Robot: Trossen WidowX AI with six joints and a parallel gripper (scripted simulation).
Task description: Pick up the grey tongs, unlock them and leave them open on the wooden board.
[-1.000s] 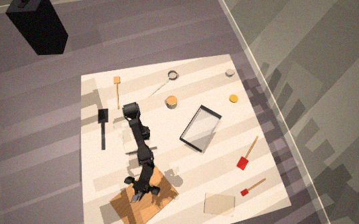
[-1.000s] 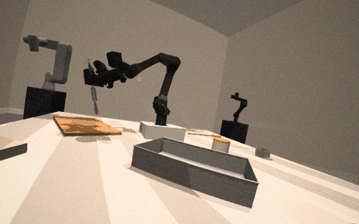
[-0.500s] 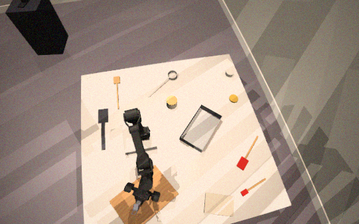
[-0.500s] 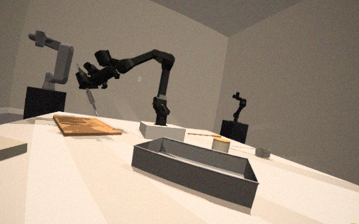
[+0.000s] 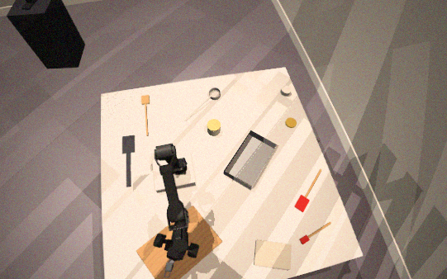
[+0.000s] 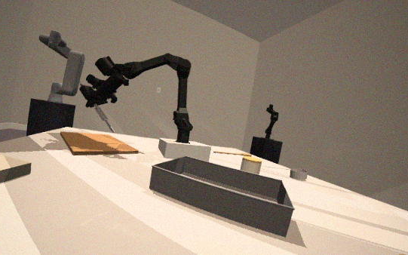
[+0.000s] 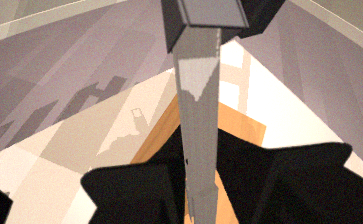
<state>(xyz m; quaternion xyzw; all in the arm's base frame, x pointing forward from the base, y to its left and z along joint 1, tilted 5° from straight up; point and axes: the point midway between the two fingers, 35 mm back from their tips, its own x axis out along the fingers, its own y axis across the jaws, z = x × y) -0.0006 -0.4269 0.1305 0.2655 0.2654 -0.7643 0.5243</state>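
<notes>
Now: the wooden board 10 mm ahead of my gripper tip, 60 mm to the left of it and 150 mm below it. Also, from my gripper tip: roasting tin: 410 mm ahead, 510 mm to the left, 130 mm below; black spatula: 290 mm behind, 560 mm to the left, 160 mm below; pale board: 470 mm ahead, 10 mm to the right, 150 mm below.
</notes>
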